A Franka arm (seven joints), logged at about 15 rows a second.
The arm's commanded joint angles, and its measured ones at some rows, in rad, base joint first. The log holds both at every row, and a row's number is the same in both.
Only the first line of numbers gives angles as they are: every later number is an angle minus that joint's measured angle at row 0.
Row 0, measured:
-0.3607, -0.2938, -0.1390, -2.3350, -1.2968, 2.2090, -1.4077
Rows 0 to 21, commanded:
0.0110, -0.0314, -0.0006, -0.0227, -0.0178, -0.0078, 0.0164
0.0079, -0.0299, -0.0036, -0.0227, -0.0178, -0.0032, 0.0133
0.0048, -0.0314, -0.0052, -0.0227, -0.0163, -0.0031, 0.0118
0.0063, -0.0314, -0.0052, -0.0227, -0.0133, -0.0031, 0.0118
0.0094, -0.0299, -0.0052, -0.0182, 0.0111, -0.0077, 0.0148
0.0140, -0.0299, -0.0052, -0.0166, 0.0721, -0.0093, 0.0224
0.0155, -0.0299, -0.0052, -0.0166, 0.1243, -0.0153, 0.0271
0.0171, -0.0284, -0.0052, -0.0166, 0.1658, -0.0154, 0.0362
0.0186, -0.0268, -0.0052, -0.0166, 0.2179, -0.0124, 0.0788
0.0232, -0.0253, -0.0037, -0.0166, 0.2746, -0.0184, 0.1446
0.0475, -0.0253, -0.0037, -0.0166, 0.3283, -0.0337, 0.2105
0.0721, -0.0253, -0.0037, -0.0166, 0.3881, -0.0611, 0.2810
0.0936, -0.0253, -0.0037, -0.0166, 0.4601, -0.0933, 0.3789
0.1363, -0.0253, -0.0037, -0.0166, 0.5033, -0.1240, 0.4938
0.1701, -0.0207, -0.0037, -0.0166, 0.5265, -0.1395, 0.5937
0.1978, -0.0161, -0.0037, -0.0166, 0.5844, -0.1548, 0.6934
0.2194, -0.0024, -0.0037, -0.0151, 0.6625, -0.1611, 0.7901
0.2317, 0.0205, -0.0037, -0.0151, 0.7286, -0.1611, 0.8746
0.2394, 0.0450, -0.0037, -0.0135, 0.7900, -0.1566, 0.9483
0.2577, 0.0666, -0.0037, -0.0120, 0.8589, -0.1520, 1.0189
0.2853, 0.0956, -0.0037, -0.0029, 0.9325, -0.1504, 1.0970
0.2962, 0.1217, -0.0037, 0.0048, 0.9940, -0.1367, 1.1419
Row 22, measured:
0.2631, 0.0695, 0.0028, -0.0110, 0.8934, -0.1466, 1.0276
